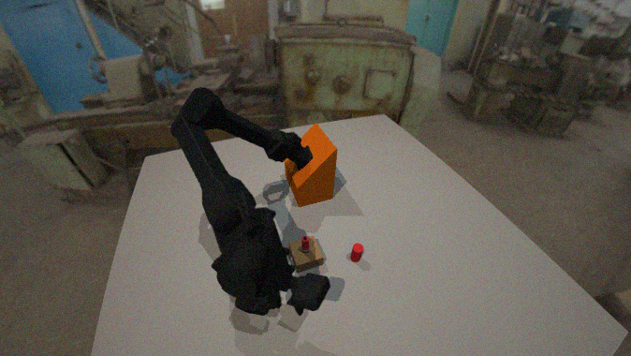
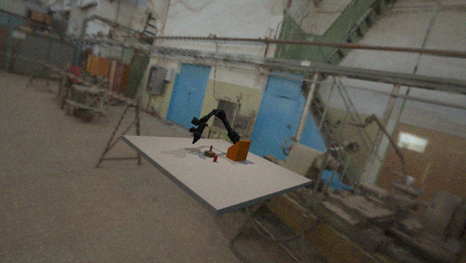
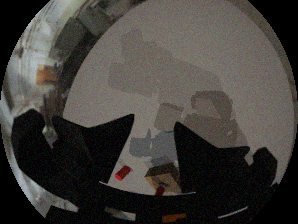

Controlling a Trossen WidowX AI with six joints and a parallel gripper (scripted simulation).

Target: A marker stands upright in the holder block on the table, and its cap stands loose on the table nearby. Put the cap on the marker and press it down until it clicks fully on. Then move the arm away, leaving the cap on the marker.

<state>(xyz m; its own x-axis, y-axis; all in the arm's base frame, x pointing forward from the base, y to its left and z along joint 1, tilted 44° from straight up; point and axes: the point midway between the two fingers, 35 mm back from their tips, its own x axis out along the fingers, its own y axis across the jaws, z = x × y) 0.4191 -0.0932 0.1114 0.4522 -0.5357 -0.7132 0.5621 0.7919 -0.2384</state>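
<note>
My gripper tip is now 21 cm to the right of the red cap, 12 cm past it and 6 cm above it. Also, from my gripper tip: brown holder block: 16 cm behind, 7 cm to the left, 7 cm below.
</note>
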